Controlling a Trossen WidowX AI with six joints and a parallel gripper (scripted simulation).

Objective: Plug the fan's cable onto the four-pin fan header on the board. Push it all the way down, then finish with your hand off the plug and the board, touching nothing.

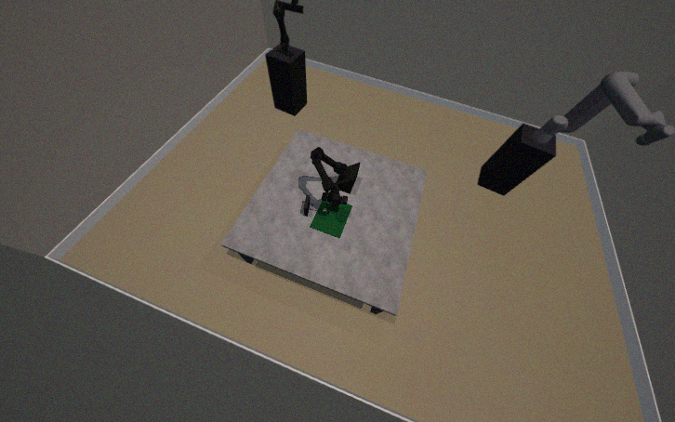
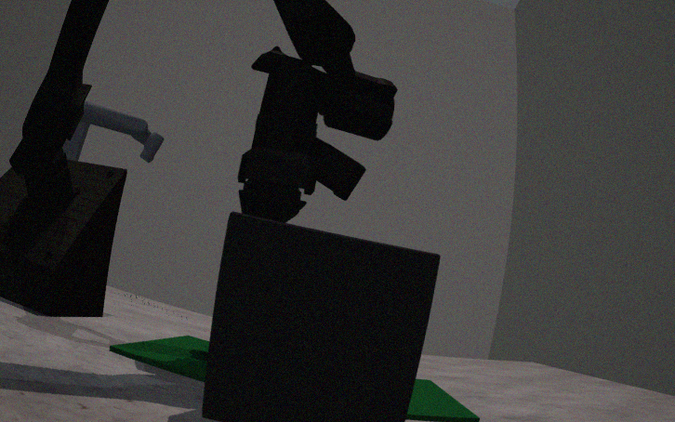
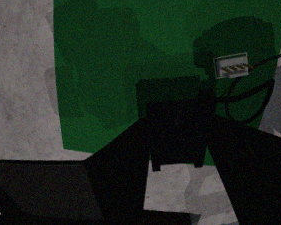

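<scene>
Now: gripper tip 5 cm short of the green board, 1 cm to the right of it and 11 cm above it. The rest, counted from my gripper tip: fan header (4 cm ahead, 6 cm to the right, 10 cm below); fan (9 cm ahead, 18 cm to the right, 4 cm below); dark fan plug (1 cm behind).
</scene>
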